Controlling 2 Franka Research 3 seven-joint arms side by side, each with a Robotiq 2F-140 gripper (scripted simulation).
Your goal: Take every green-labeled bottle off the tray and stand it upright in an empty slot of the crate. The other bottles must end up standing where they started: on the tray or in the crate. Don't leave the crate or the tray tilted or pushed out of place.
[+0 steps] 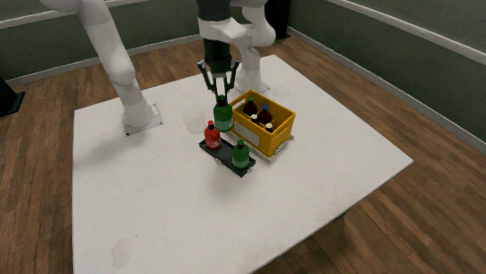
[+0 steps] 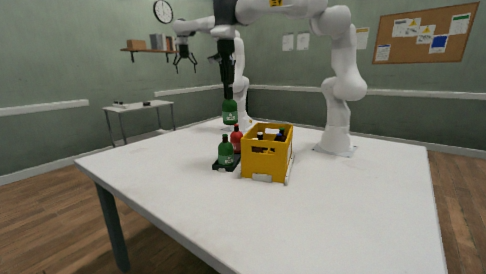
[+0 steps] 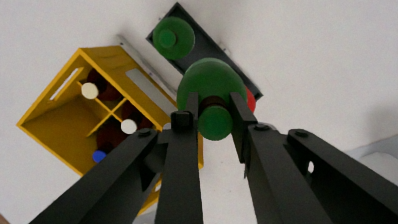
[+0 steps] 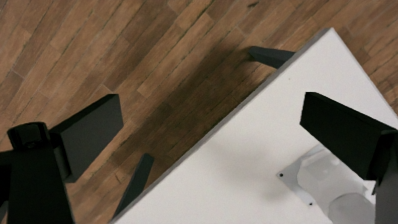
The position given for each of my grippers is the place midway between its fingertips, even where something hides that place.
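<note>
I can see a yellow crate (image 1: 264, 141) (image 2: 276, 163) (image 3: 63, 125), though in image 4 the crate is out of frame. There's a green bottle (image 3: 177, 42), and there's another green bottle (image 3: 213, 79). My left gripper (image 1: 222, 104) (image 2: 228, 98) (image 3: 213, 107) is visible, and so is my right gripper (image 4: 211, 109).
</note>
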